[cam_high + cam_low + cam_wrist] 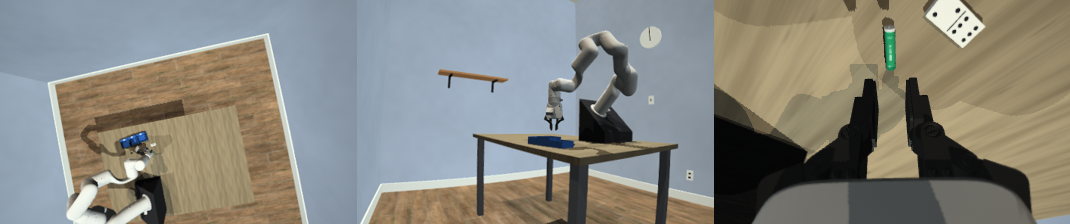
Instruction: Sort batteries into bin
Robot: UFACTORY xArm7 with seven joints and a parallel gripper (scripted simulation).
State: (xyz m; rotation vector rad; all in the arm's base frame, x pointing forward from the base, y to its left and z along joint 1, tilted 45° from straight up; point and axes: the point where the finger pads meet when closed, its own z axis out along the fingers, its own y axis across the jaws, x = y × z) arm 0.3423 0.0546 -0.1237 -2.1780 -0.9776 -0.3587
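Now: the small green battery 9 cm below my hand. From my hand the other things lie so: red battery (13 cm to the left, 9 cm below, 5 cm ahead); then small blue battery (9 cm below, 5 cm to the left, 3 cm ahead); then white domino (9 cm below, 6 cm ahead, 2 cm to the right).
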